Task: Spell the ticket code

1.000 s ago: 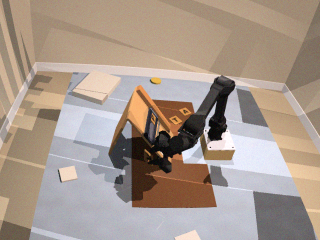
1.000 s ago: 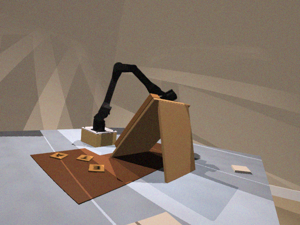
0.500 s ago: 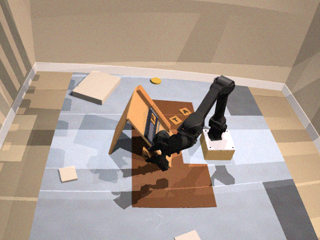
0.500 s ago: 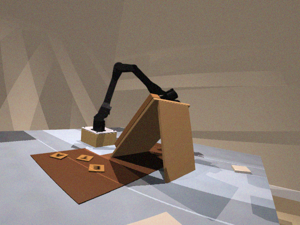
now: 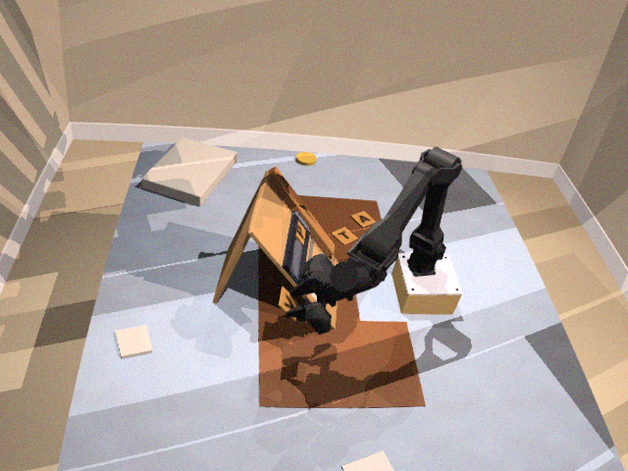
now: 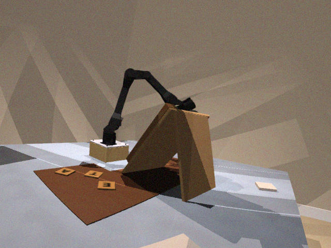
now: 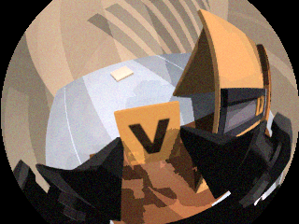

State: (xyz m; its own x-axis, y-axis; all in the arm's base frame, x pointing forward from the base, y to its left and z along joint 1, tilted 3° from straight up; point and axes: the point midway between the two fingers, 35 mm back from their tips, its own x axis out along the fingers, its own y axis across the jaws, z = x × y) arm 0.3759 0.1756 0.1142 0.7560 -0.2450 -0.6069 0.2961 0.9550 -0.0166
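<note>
The white ticket is 120 mm to the right of my gripper tip, 100 mm behind it and 80 mm below it. Also, from my gripper tip: orange letter tile right at my gripper tip; then brown mat 200 mm behind, 190 mm to the right, 160 mm below; then pale square 350 mm ahead, 160 mm below, 40 mm to the right.
</note>
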